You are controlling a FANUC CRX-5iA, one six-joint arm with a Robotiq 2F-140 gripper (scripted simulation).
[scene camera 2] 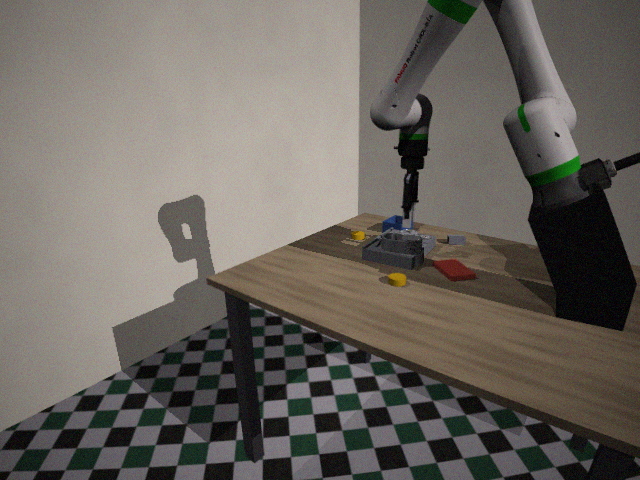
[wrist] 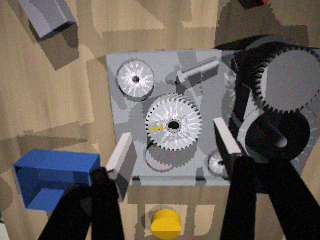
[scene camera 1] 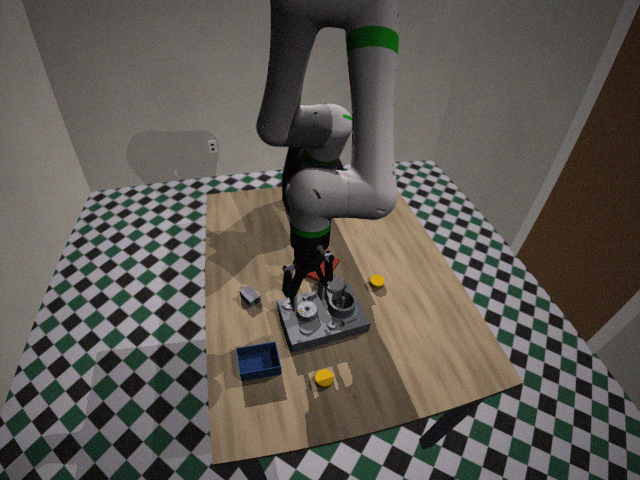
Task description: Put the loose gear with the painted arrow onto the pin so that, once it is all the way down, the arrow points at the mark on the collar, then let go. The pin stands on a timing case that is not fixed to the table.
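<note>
There is a grey timing case (scene camera 1: 322, 334) that I can also find at other spots, the case (scene camera 2: 407, 252) and again the case (wrist: 275, 73). I see a gear (wrist: 167, 108) as well. A blue bin (scene camera 1: 264, 356) is part of the scene, and my wrist view gives me the bin (wrist: 41, 189) too. As for myself, I see my gripper (scene camera 1: 307, 302), the same gripper (scene camera 2: 409, 223) from elsewhere, and the gripper (wrist: 173, 138).
</note>
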